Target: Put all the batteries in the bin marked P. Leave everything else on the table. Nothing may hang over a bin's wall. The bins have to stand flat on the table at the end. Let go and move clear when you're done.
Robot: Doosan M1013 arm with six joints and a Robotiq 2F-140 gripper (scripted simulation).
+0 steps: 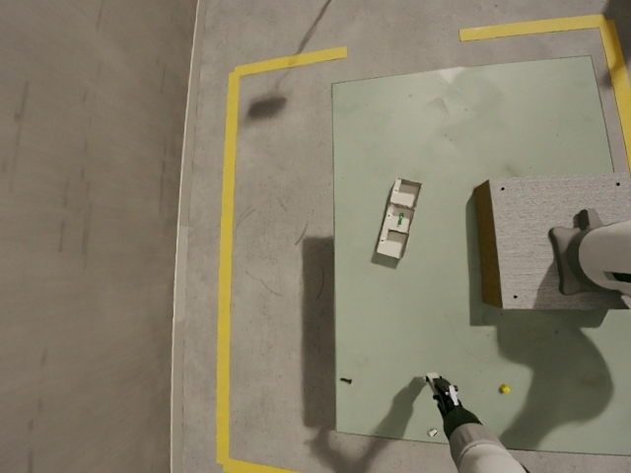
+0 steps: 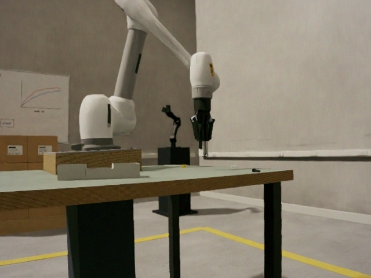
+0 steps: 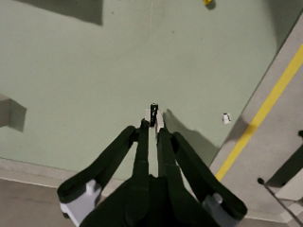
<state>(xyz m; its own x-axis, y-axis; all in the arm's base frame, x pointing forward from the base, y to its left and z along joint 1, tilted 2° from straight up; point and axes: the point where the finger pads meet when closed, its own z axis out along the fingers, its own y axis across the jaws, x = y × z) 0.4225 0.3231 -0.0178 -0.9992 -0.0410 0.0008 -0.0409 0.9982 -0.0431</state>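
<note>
My gripper is now 4 cm short of the thin green stick, 48 cm to the left of it and 8 cm above it. Also, from my hand: small black screw 25 cm ahead, 4 cm to the left, 9 cm below; then small white piece 1 cm behind, 19 cm to the left, 8 cm below; then yellow piece 22 cm behind, 6 cm to the left, 8 cm below.
</note>
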